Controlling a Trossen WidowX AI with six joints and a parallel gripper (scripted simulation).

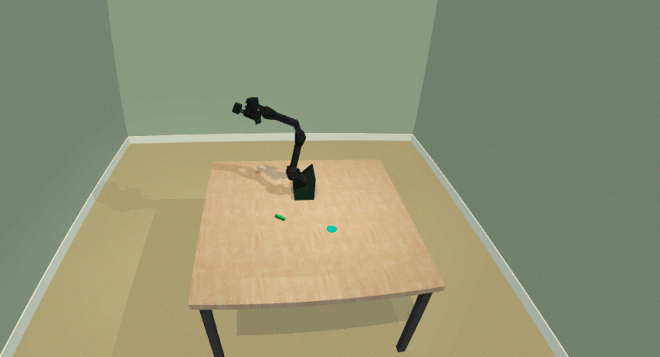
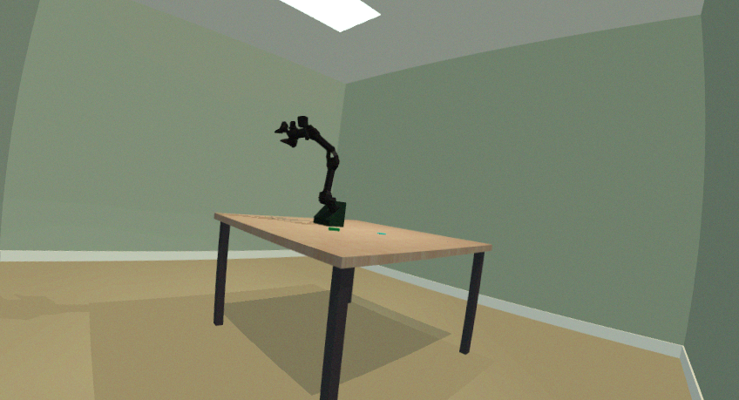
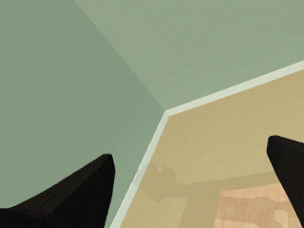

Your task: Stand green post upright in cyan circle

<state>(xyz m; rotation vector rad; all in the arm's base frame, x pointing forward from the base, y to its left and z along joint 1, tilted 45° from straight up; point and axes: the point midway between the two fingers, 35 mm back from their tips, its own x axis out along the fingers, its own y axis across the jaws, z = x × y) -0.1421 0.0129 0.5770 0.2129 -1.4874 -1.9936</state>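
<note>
My gripper tip is 53 cm above the green post, 37 cm short of it and 27 cm to the right of it. Also, from my gripper tip: cyan circle 58 cm to the left, 54 cm below, 45 cm ahead.
</note>
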